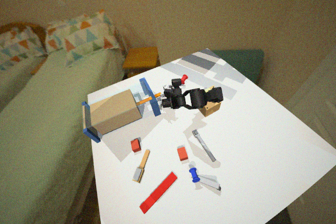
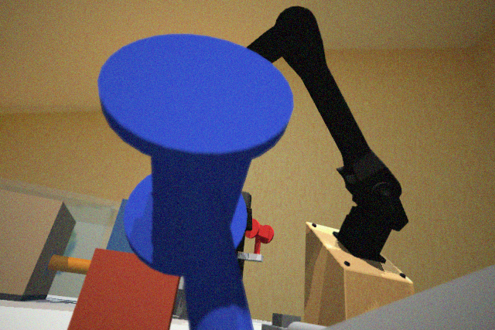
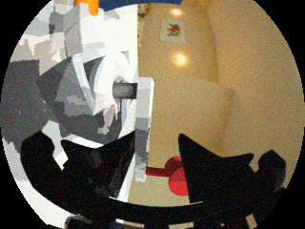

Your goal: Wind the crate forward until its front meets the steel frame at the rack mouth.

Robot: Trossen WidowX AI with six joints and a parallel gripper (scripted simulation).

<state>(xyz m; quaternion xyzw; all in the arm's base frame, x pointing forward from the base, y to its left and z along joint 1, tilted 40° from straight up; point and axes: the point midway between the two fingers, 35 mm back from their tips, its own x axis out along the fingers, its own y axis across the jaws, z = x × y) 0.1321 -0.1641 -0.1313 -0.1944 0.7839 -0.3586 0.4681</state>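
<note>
The grey crank arm lies 2 cm to the left of my gripper tip and 1 cm below it. Round my gripper tip: grey winch 10 cm below, 3 cm to the right, 3 cm ahead; then winch drum 10 cm below, 4 cm ahead, 2 cm to the right; then red grip 4 cm to the left, 3 cm behind, 2 cm above.
</note>
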